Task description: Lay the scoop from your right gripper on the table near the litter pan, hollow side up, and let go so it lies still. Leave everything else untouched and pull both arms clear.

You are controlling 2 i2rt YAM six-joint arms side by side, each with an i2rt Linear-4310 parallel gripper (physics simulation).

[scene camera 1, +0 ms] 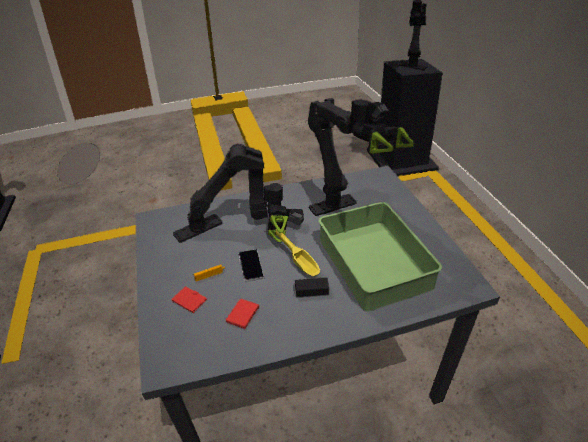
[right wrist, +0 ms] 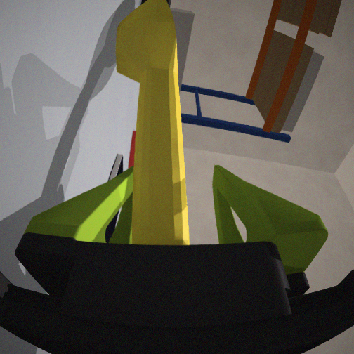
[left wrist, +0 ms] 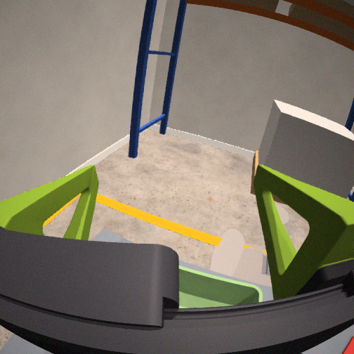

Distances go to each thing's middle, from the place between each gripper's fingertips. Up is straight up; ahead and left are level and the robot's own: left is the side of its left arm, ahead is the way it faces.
Right now the yellow scoop [right wrist: 145, 48] is 70 mm ahead of my right hand, 50 mm to the left of it and 30 mm below it. The rest, counted from my right hand: green litter pan [scene camera 1: 382, 261]: 160 mm ahead, 320 mm to the left, 10 mm below.
Right now the green litter pan is 2 cm ahead of my left hand, 6 cm to the right of it and 41 cm below it. Also, from my left hand: yellow scoop (7 cm behind, 33 cm to the right, 43 cm below).
